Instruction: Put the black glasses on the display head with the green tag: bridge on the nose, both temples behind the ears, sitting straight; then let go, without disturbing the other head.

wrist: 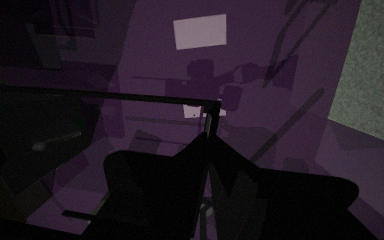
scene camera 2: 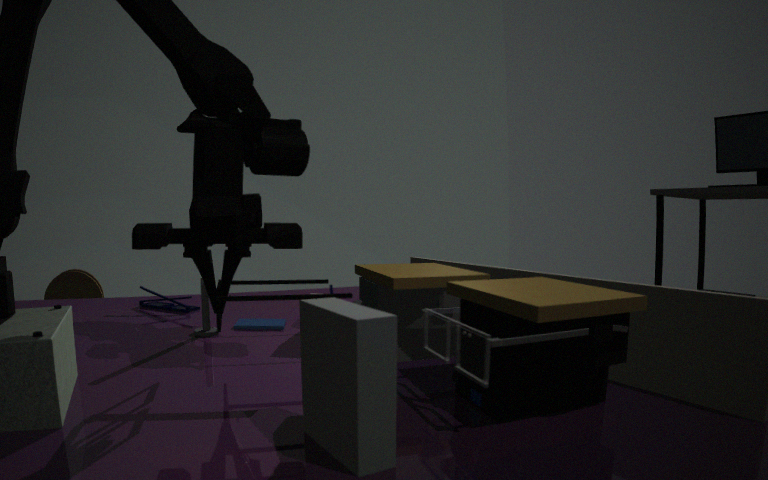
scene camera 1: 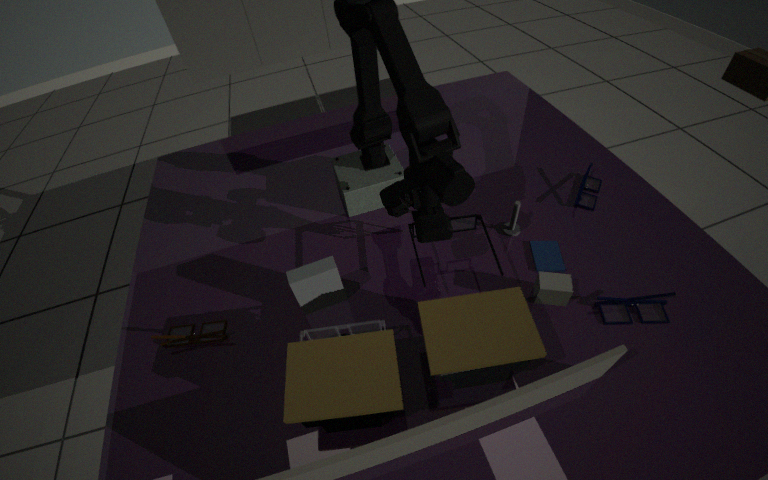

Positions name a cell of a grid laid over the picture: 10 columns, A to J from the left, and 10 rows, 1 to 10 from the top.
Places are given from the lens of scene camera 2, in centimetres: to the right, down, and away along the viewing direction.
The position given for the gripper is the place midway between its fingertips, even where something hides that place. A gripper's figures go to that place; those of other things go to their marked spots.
gripper (scene camera 2: C7): -18, 8, 55
low wall (scene camera 2: J8): 30, 10, 41
display head (scene camera 2: G8): 12, 12, 41
The marked spots on the low wall and the display head are 17 cm apart.
